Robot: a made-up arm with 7 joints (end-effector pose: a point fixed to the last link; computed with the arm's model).
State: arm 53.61 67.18 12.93 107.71 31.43 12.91 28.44
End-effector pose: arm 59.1 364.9 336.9 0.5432 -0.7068 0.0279 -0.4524
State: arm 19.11 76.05 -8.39 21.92 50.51 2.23 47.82
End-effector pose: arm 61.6 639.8 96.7 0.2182 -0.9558 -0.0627 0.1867
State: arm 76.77 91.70 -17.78 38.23 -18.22 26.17 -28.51
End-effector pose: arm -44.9 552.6 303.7 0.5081 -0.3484 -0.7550 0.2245
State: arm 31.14 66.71 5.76 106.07 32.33 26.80 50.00
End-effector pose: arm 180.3 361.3 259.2 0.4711 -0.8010 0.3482 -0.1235
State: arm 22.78 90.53 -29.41 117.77 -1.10 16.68 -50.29
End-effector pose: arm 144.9 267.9 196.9 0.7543 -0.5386 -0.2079 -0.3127
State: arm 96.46 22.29 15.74 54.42 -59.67 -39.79 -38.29
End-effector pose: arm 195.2 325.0 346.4 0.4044 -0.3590 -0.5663 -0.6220
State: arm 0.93 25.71 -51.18 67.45 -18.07 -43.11 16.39
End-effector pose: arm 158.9 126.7 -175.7 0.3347 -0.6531 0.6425 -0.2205
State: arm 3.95 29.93 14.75 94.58 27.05 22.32 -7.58
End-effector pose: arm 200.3 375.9 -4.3 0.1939 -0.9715 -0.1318 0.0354
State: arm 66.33 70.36 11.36 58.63 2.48 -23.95 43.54
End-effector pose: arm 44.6 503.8 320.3 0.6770 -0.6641 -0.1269 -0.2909
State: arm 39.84 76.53 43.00 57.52 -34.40 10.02 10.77
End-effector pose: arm -14.7 519.4 326.2 0.5818 -0.5827 -0.5618 0.0796
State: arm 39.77 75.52 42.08 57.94 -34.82 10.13 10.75
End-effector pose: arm -6.0 519.1 322.2 0.5866 -0.5854 -0.5534 0.0839
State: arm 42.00 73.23 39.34 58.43 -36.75 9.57 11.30
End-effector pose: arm 9.6 517.8 313.9 0.5964 -0.5911 -0.5358 0.0882
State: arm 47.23 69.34 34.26 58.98 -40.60 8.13 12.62
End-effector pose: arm 35.5 512.5 303.4 0.6146 -0.5992 -0.5054 0.0882
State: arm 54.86 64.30 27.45 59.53 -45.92 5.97 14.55
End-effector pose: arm 70.1 498.6 297.4 0.6420 -0.6046 -0.4652 0.0772
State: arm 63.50 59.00 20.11 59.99 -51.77 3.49 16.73
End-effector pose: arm 106.1 474.8 301.8 0.6759 -0.6001 -0.4243 0.0542
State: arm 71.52 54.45 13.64 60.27 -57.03 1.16 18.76
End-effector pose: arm 133.4 446.5 315.0 0.7091 -0.5848 -0.3929 0.0268
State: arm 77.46 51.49 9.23 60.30 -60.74 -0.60 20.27
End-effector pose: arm 147.3 423.9 329.4 0.7328 -0.5670 -0.3760 0.0058
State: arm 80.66 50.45 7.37 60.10 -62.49 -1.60 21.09
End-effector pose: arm 149.3 414.5 338.3 0.7426 -0.5567 -0.3723 -0.0034
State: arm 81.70 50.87 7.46 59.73 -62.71 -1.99 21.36
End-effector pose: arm 144.2 416.7 341.2 0.7412 -0.5556 -0.3767 -0.0034
